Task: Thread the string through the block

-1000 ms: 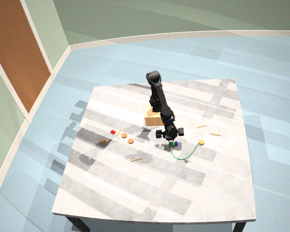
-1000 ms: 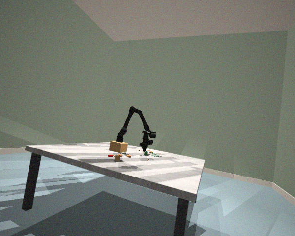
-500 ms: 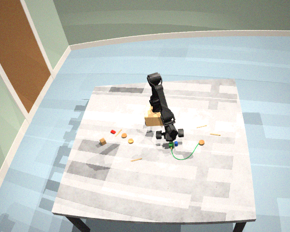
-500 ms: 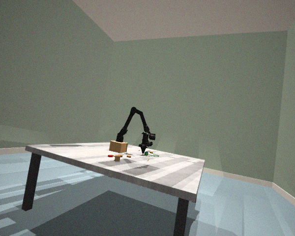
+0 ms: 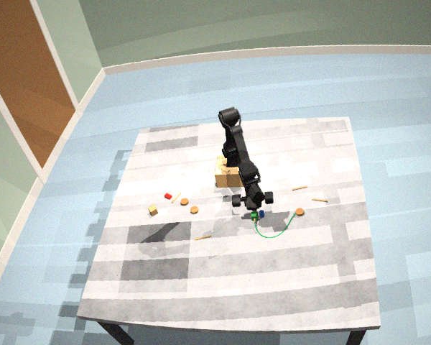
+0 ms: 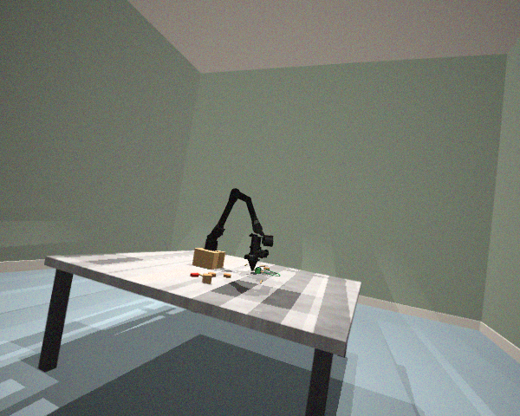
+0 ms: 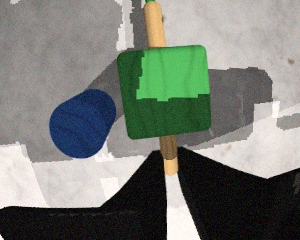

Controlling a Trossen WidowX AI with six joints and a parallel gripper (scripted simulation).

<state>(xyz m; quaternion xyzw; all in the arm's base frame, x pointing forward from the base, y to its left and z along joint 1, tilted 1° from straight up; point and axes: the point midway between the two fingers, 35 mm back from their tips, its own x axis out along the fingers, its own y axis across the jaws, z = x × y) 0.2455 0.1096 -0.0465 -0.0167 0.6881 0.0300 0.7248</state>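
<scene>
My gripper tip is 30 mm short of the green cube and 10 mm below it. From my gripper tip the other things lie so: blue cylinder 20 mm ahead, 40 mm to the left, 10 mm above; then round wooden button 10 mm ahead, 210 mm to the left; then thin wooden stick 50 mm ahead, 10 mm above.
</scene>
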